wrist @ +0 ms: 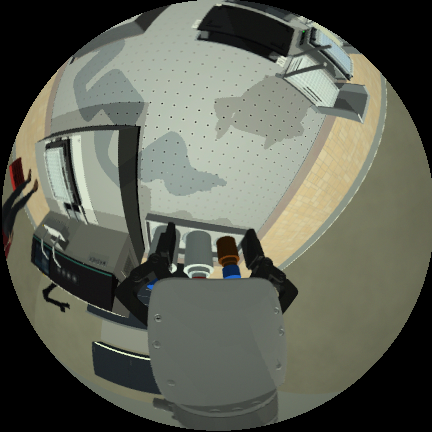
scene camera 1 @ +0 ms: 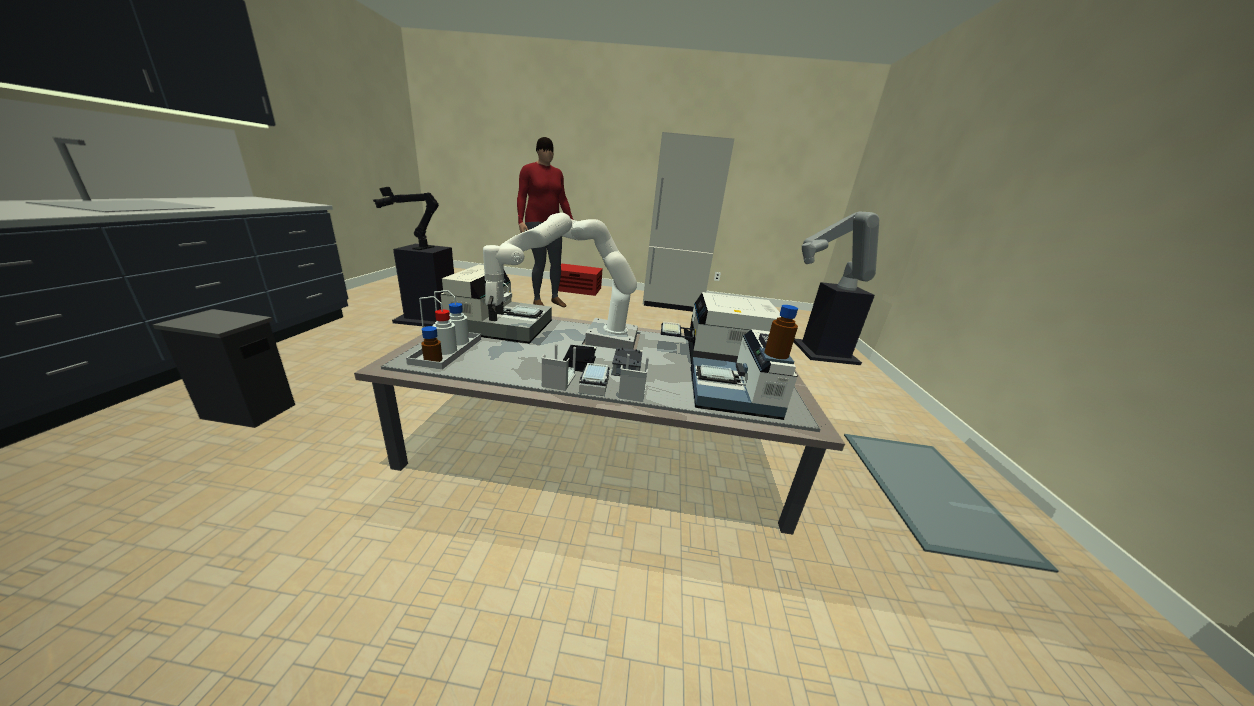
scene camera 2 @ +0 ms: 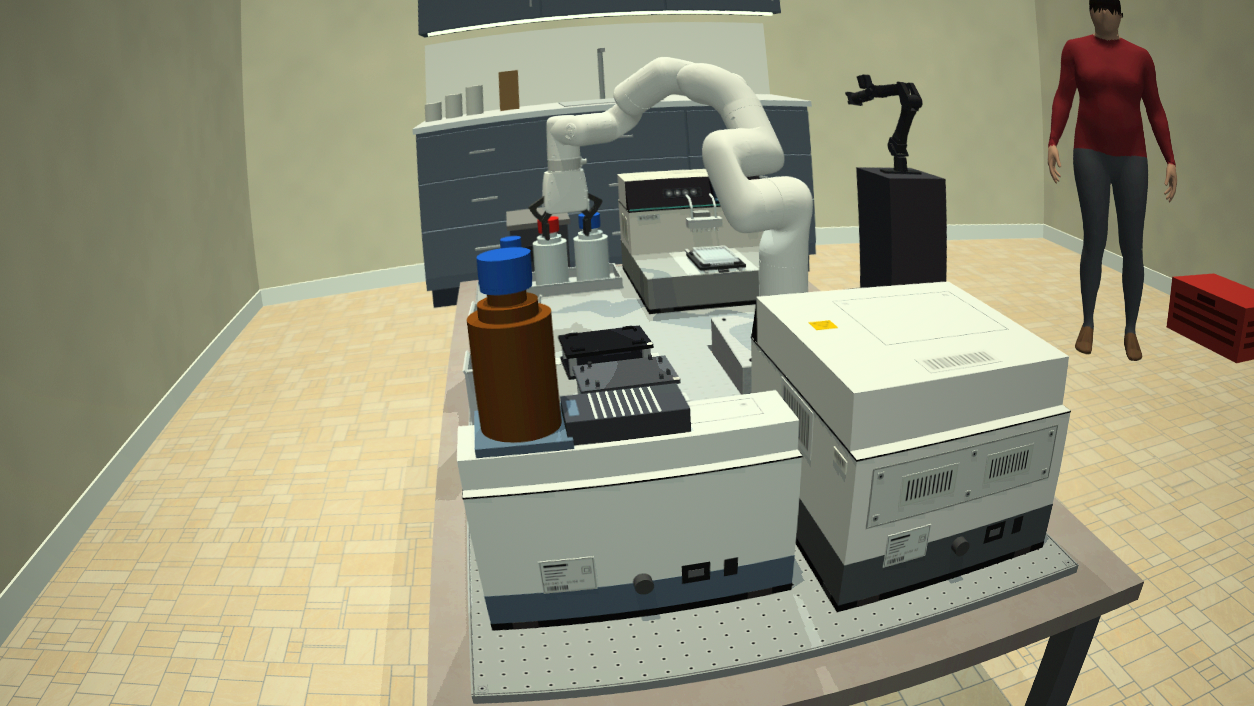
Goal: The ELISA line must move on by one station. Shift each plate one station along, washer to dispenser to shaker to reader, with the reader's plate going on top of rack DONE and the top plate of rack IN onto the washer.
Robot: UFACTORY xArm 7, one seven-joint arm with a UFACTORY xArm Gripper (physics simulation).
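Places are measured from the arm's base along level axes (x ahead, y left, z up), in millimetres.
Pixels of known places: gripper, fingertip midpoint: (wrist: 210,233) (scene camera 1: 496,317) (scene camera 2: 566,237); arm's base, link origin: (scene camera 1: 615,329).
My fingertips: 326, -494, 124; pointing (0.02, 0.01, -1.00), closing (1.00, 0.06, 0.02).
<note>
Ahead of a thing's pixels: the offset from my fingertips to its top centre, as dx, dy, dz. "spot": to the spot under its first point.
My gripper (scene camera 1: 498,306) (scene camera 2: 567,228) (wrist: 210,233) is open and empty, raised near the bottle tray and the instrument with tubes. That light instrument (scene camera 1: 465,293) (scene camera 2: 659,219) (wrist: 82,250) carries a plate @(-344, +19, -68) (scene camera 1: 523,311) (scene camera 2: 715,256) (wrist: 59,172) on its deck. A blue-based instrument (scene camera 1: 772,385) (scene camera 2: 627,517) carries a plate @(+96, +946, -96) (scene camera 1: 717,373). A plate @(-291, +776, -60) (scene camera 1: 671,328) is beside the large white instrument @(-273, +1083, +92) (scene camera 1: 735,320) (scene camera 2: 912,394). Another plate @(+185, +453, -109) (scene camera 1: 594,374) (wrist: 332,50) lies at the table's front, between two upright grey panels. A white plate @(+171, +309, -143) (wrist: 312,80) also shows by a grey panel in the wrist view. Station labels are unreadable.
Bottles @(+9, -240, +70) (scene camera 1: 444,337) (scene camera 2: 550,258) (wrist: 199,247) stand in a tray below the gripper. A large brown bottle @(spot: +253, +1098, +140) (scene camera 1: 781,335) (scene camera 2: 513,368) tops the blue-based instrument. A black platform @(-20, +364, -123) (scene camera 2: 605,340) (wrist: 247,27) sits on the perforated board. A person in red (scene camera 1: 544,192) (scene camera 2: 1110,96) stands behind the table.
</note>
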